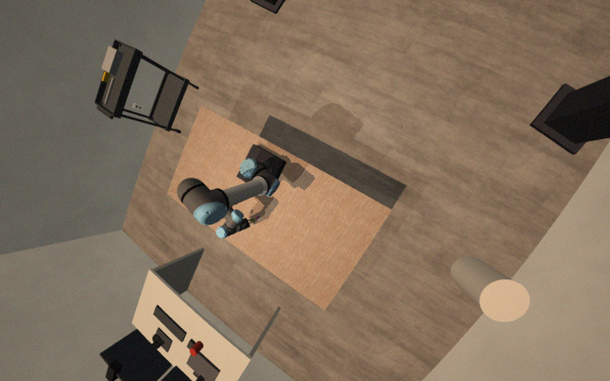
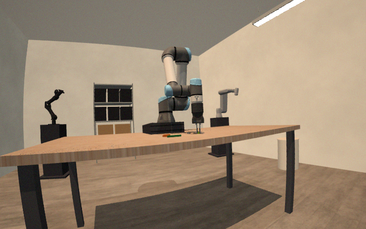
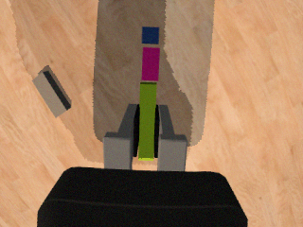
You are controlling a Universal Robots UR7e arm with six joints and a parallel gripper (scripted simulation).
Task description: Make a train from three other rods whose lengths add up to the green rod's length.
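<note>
Right now my hand is 1 cm above the lime rod. Round my hand: magenta rod (3 cm behind, 2 cm to the left, 1 cm below); small blue rod (5 cm behind, 2 cm to the left, 1 cm below); grey rod (5 cm to the right, 4 cm behind, 1 cm below).
</note>
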